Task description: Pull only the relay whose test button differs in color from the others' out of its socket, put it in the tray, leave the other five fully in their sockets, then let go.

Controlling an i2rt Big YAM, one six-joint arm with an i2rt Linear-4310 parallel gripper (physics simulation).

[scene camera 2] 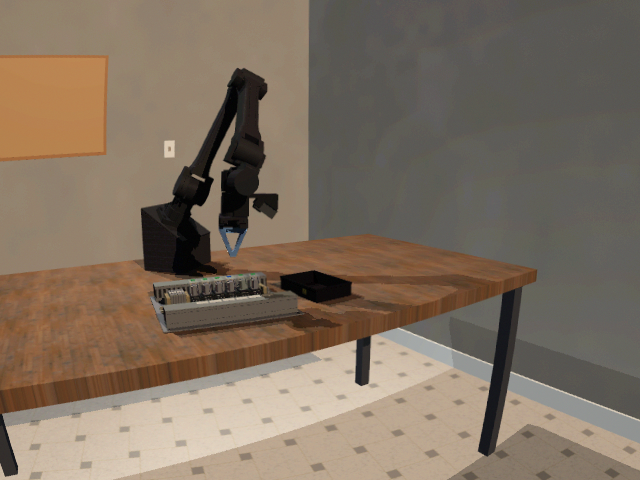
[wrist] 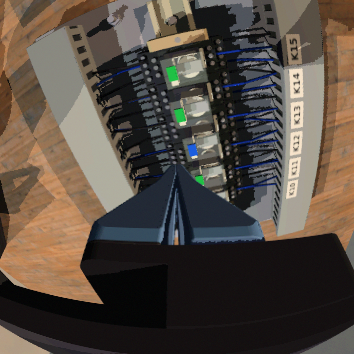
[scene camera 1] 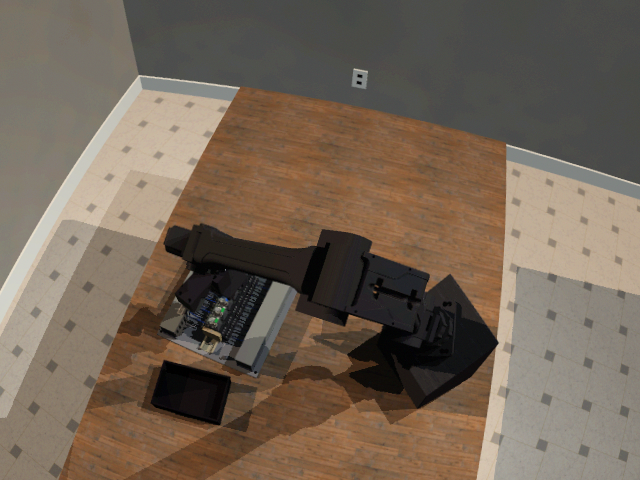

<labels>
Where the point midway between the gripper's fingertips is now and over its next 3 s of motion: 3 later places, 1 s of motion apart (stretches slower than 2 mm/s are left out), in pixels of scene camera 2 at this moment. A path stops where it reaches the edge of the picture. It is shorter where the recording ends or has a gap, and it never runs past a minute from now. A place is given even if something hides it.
My gripper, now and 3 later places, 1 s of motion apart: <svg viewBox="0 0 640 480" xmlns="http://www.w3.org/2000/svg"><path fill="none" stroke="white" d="M232 256L238 260L237 262L235 269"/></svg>
</labels>
